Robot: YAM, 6 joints.
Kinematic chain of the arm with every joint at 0, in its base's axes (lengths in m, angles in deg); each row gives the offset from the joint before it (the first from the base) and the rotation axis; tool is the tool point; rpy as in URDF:
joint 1: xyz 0 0 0.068 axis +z
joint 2: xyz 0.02 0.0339 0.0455 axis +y
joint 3: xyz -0.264 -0.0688 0 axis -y
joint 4: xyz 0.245 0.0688 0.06 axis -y
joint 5: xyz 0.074 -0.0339 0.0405 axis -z
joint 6: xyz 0.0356 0 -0.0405 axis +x
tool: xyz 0 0 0 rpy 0 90 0
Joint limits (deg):
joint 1: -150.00..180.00
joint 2: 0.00..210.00
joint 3: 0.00..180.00
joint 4: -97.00..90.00
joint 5: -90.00..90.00
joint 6: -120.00..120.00
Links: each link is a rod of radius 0.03 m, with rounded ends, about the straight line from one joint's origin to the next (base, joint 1, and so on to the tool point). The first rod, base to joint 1, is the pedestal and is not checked.
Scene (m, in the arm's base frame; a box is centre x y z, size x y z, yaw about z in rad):
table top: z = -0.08
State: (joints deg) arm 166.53 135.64 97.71 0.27 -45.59 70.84
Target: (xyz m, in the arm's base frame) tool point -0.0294 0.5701 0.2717
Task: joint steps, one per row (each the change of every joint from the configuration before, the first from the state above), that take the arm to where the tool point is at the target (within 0.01 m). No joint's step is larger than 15 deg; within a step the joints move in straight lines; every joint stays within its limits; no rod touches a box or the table.
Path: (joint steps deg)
1: -12.62 0.42 4.20 1.44 1.36 0.00
2: -12.63 0.42 4.19 1.43 1.37 0.00
3: -12.62 0.41 4.20 1.44 1.36 0.00
4: -12.63 0.42 4.20 1.44 1.37 0.00
5: -12.62 0.42 4.19 1.43 1.36 0.00
6: -12.63 0.42 4.20 1.44 1.36 0.00

